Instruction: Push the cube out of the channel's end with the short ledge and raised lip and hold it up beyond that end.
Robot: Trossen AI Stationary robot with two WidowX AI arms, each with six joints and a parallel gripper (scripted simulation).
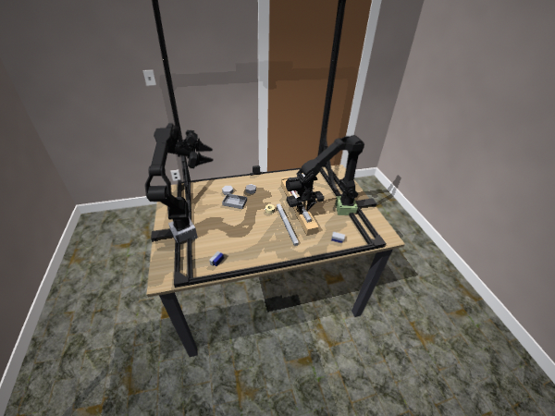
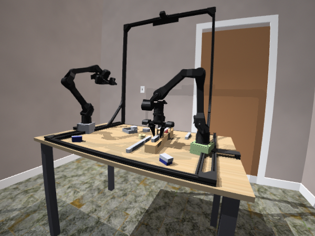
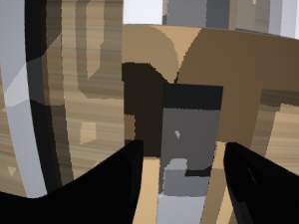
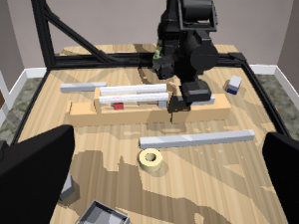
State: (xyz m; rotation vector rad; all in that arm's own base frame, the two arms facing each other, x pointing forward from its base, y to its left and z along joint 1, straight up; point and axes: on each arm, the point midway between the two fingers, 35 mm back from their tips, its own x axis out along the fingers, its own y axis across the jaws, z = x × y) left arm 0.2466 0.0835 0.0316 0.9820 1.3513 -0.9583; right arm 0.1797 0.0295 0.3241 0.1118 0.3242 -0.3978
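The wooden channel lies 13 cm behind my left hand and 3 cm below it. Round my left hand: long grey rod (3 cm ahead, 10 cm to the right, 8 cm below); grey tray (21 cm behind, 33 cm to the right, 8 cm below); tape roll (10 cm behind, 16 cm to the right, 8 cm below).
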